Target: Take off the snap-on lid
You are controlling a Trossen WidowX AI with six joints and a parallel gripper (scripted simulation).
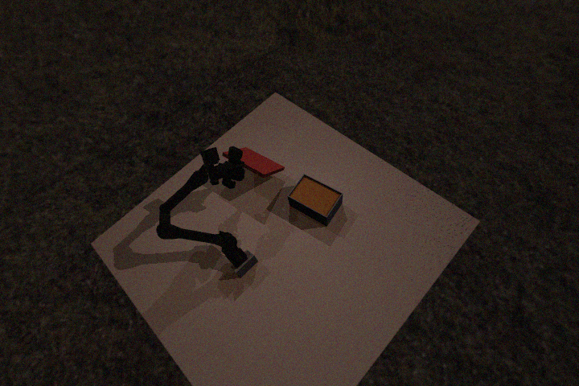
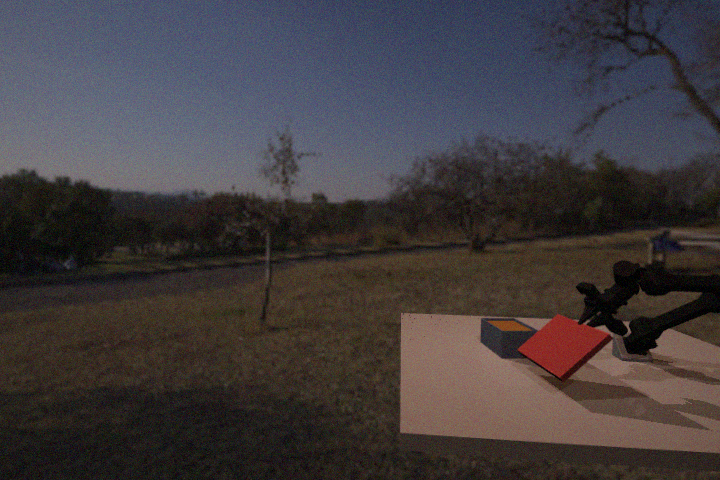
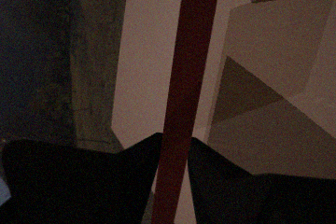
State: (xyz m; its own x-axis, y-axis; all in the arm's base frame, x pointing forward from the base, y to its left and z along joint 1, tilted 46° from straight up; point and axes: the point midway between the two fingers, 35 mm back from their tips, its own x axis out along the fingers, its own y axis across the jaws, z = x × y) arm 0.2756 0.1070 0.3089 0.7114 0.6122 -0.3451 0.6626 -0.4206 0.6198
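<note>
The red lid lies 6 cm ahead of my gripper tip, 5 cm below it and 2 cm to the left of it. Also, from my gripper tip: grey-blue storage box (32 cm to the right, 14 cm ahead, 12 cm below).
</note>
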